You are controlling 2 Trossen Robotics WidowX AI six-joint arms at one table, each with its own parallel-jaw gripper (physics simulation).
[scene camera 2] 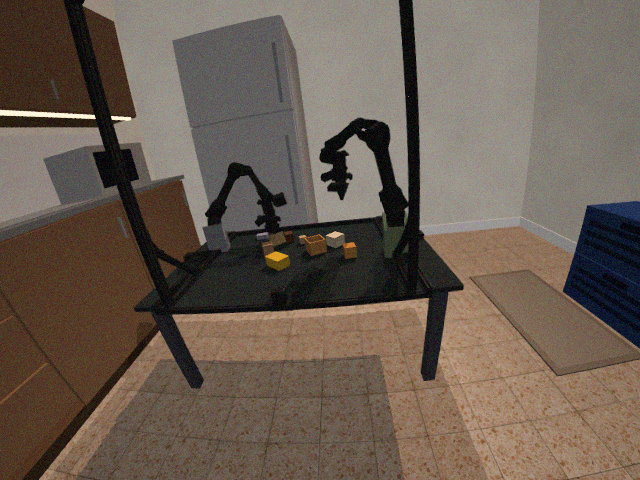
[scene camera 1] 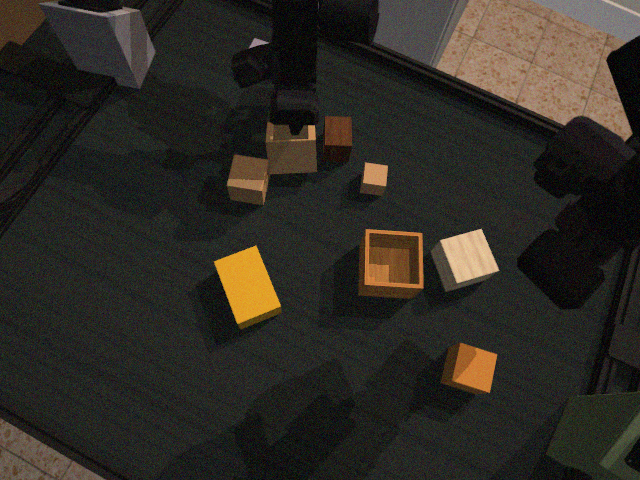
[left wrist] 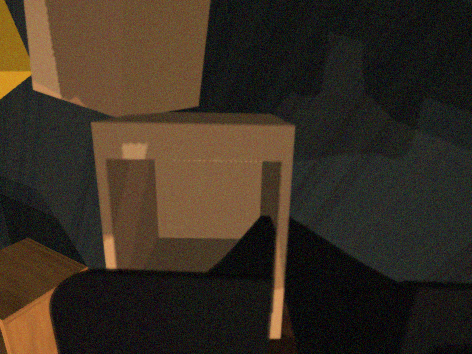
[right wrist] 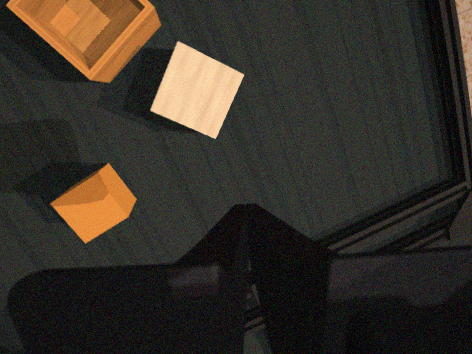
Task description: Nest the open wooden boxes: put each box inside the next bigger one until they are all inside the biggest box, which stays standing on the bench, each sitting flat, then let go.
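Places are measured from the left arm's base along level axes (x ahead, y left, z up), in centimetres.
Pixels of known places: left gripper, between the fingertips: (scene camera 2: 276, 238) (scene camera 1: 295, 133) (left wrist: 273, 227); right gripper, between the fingertips: (scene camera 2: 341, 199) (scene camera 1: 564, 232) (right wrist: 245, 215); left arm's base, origin of its link: (scene camera 2: 214, 228) (scene camera 1: 91, 6); right arm's base, origin of its link: (scene camera 2: 395, 220).
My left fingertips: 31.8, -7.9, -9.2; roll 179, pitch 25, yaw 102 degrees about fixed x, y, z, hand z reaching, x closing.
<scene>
Ahead of a thing's pixels: the offset from my left fingertips to its top centre, as dx, dy, dz. Level surfaces: height alone.
A tan open box {+0.2, -2.7, +4.5} (scene camera 1: 290, 153) (scene camera 2: 277, 238) (left wrist: 192, 138) stands upright at the back of the bench, right beside a tan cube {-4.8, -8.8, +1.6} (scene camera 1: 248, 179) (left wrist: 133, 53). My left gripper (scene camera 1: 295, 126) (scene camera 2: 270, 224) (left wrist: 278, 232) is shut on the box's far wall, one finger inside and one outside. I cannot tell whether the box rests on the bench. A larger orange open box {+17.4, -17.0, +2.8} (scene camera 1: 391, 263) (scene camera 2: 315, 244) (right wrist: 112, 56) stands upright in the middle. My right gripper (scene camera 2: 339, 192) (right wrist: 246, 212) is shut and empty, raised high above the bench's right part.
Closed-looking blocks lie around on the dark bench {dz -3.4} (scene camera 1: 366, 405): a dark brown one {+6.3, +1.1, +1.6} (scene camera 1: 337, 138), a small light tan one {+13.0, -3.8, +0.0} (scene camera 1: 374, 178), a pale cream one {+27.7, -13.8, +1.7} (scene camera 1: 465, 259) (right wrist: 197, 89), an orange one {+30.2, -28.5, +1.6} (scene camera 1: 470, 368) (right wrist: 94, 204) and a yellow one {-0.8, -24.3, +1.1} (scene camera 1: 247, 286) (scene camera 2: 277, 260).
</scene>
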